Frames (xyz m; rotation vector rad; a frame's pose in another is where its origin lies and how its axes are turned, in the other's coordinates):
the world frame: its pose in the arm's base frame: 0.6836 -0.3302 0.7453 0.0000 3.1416 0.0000
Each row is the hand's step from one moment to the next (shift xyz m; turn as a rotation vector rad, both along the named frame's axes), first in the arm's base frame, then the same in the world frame.
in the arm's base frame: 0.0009 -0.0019 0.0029 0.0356 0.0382 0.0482
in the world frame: -0.0009 -0.0019 -0.0029 -0.0356 0.0382 -0.0482
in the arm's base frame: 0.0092 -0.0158 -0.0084 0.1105 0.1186 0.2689
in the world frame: -0.0092 -0.0158 0.0084 -0.1105 0.1186 -0.2689
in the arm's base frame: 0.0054 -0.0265 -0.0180 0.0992 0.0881 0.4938
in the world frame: -0.0054 -0.0265 0.0180 -0.0992 0.0881 -0.4938
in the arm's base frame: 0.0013 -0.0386 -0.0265 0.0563 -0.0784 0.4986
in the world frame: -0.0013 -0.0386 0.0265 -0.0563 -0.0784 -0.4986
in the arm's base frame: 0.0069 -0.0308 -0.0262 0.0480 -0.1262 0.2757
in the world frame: -0.0069 -0.0308 0.0262 -0.0480 -0.1262 -0.2757
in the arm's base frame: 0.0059 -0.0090 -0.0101 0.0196 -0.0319 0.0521
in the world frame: -0.0059 -0.0090 0.0101 -0.0196 -0.0319 -0.0521
